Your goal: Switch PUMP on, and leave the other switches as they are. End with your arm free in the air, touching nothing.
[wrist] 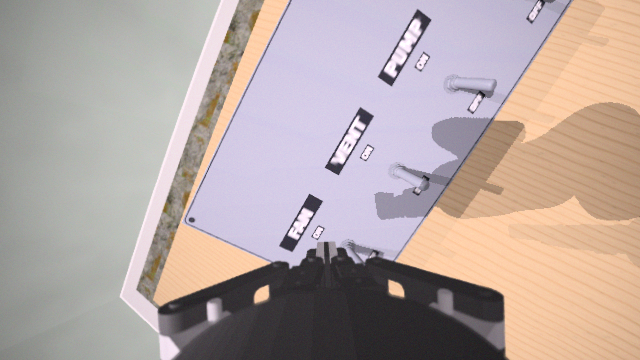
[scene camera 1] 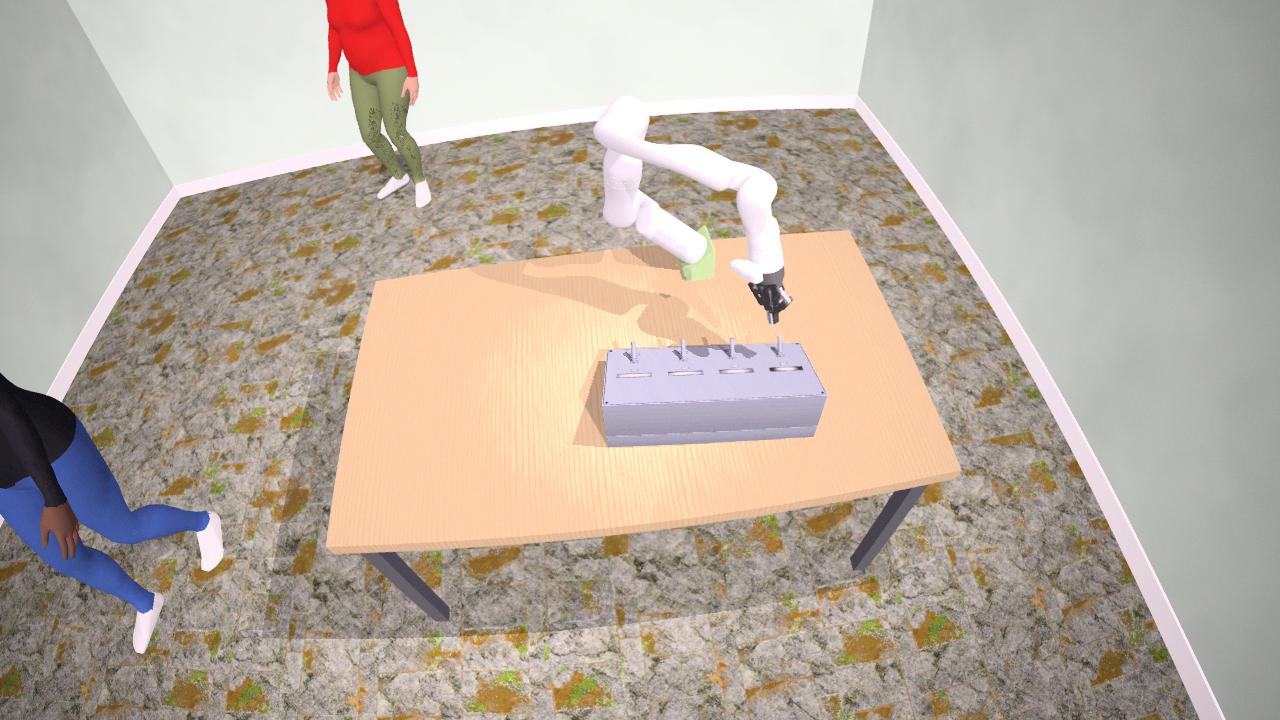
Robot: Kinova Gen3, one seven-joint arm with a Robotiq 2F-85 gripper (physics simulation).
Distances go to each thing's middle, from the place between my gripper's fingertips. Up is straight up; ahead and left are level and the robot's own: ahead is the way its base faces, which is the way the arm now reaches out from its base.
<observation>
The grey switch box [scene camera 1: 660,398] is 40 mm ahead of my hand, 150 mm to the right of it and 140 mm below it.
</observation>
